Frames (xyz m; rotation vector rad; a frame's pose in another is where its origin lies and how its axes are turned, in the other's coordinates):
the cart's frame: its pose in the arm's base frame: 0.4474 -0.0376 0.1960 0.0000 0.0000 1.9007
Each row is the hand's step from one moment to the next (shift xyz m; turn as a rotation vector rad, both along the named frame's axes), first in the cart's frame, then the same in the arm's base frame.
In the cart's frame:
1: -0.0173 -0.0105 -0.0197 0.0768 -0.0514 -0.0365
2: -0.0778 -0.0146 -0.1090 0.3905 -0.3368 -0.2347
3: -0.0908 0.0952 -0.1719 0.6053 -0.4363 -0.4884
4: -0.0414 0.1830 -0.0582 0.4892 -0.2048 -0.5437
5: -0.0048 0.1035 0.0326 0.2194 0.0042 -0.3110
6: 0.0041 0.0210 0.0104 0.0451 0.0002 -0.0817
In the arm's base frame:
1: 0.0155 -0.0130 -0.0197 0.0237 0.0893 -0.0365
2: 0.0390 -0.0689 -0.1090 0.1921 0.4785 -0.2347
3: -0.0607 -0.1167 -0.1719 0.2167 0.7140 -0.4884
4: -0.1597 -0.0985 -0.0582 0.0353 0.5292 -0.5437
5: -0.0964 -0.0381 0.0326 -0.0750 0.2062 -0.3110
6: -0.0212 -0.0029 0.0104 -0.0148 0.0426 -0.0817

